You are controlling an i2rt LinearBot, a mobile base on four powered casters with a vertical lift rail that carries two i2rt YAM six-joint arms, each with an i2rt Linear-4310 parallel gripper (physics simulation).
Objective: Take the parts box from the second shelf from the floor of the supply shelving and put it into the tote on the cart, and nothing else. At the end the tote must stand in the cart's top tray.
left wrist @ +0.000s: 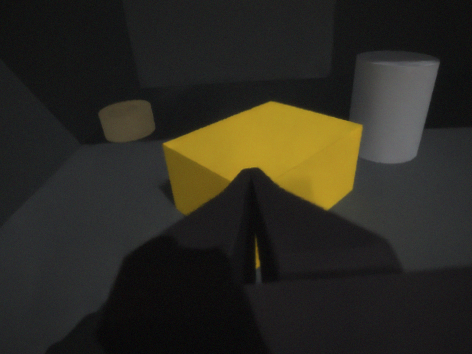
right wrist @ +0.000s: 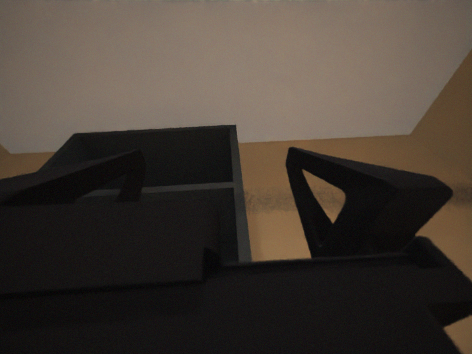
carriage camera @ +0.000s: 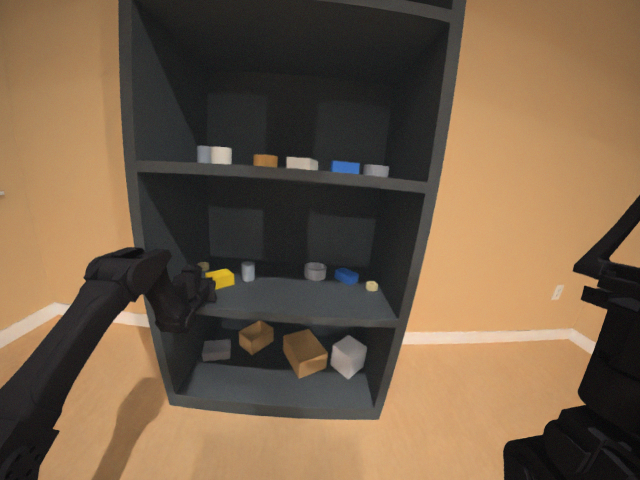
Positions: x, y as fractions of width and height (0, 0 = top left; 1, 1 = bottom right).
A white cube shows in the carriage camera view (0.54, 0.74); in the left wrist view it is out of frame, in the right wrist view it is out of frame.
